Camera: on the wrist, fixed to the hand. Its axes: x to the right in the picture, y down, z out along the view.
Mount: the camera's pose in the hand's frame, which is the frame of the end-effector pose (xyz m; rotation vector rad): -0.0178 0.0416 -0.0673 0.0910 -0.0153 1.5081
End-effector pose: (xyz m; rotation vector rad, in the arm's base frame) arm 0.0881 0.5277 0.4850 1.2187 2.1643 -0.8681
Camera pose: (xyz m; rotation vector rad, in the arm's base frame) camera 0.1251 0.5837 0.5305 2.2352 0.6553 -0.2431
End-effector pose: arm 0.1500 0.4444 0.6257 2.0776 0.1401 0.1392
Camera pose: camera 0.1236 0.4792 0.6940 1.8315 -1.4596 1.0074
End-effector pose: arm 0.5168 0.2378 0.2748 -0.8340 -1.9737 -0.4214
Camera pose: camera 0.5941 0.2210 0.2928 -1.9137 -0.8912 0.5565
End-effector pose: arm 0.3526 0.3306 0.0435 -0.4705 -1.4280 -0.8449
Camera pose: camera 0.4295 0.3115 0.0261 -1.2249 -0.7388 0.4441
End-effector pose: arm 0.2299 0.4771 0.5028 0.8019 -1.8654 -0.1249
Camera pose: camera 0.2719 0.5377 0.5366 -0.6791 -2.0323 0.8900
